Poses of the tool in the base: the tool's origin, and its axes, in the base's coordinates. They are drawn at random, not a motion.
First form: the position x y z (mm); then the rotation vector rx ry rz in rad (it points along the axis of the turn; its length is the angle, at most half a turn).
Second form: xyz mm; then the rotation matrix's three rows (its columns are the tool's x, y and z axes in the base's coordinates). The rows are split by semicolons. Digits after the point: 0 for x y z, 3 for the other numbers.
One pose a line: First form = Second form
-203 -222 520 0.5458 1.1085 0.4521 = -203 -222 520; 0.381 -0.071 0.922; 0.594 0.783 -0.185; -0.709 0.618 0.341
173 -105 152 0.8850 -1.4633 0.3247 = 173 -105 152; 0.133 -0.684 -0.718; -0.316 0.657 -0.684; 0.939 0.318 -0.128
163 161 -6 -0.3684 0.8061 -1.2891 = 163 161 -6; 0.062 0.703 0.708; -0.945 0.270 -0.186; -0.322 -0.657 0.681
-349 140 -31 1.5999 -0.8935 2.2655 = -349 140 -31; -0.379 -0.508 0.774; -0.157 -0.789 -0.595; 0.912 -0.347 0.219
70 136 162 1.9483 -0.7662 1.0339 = 70 136 162; 0.486 -0.783 0.388; -0.144 -0.510 -0.848; 0.862 0.357 -0.360
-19 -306 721 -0.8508 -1.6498 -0.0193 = -19 -306 721; -0.012 0.532 -0.847; 0.512 0.731 0.452; 0.859 -0.428 -0.282
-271 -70 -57 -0.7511 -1.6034 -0.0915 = -271 -70 -57; 0.015 0.511 -0.860; 0.409 0.781 0.471; 0.912 -0.359 -0.198
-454 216 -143 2.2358 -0.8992 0.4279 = -454 216 -143; 0.707 -0.705 0.047; -0.482 -0.530 -0.698; 0.517 0.471 -0.715
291 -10 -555 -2.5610 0.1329 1.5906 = 291 -10 -555; 0.443 -0.140 -0.886; -0.009 -0.988 0.151; -0.897 -0.059 -0.439
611 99 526 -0.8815 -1.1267 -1.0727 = 611 99 526; 0.080 0.963 -0.256; -0.208 0.267 0.941; 0.975 -0.022 0.222
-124 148 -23 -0.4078 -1.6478 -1.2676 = -124 148 -23; -0.464 0.738 -0.489; -0.283 0.399 0.872; 0.839 0.543 0.024
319 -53 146 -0.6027 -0.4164 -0.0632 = 319 -53 146; 0.915 0.178 -0.362; 0.062 0.825 0.562; 0.398 -0.537 0.744
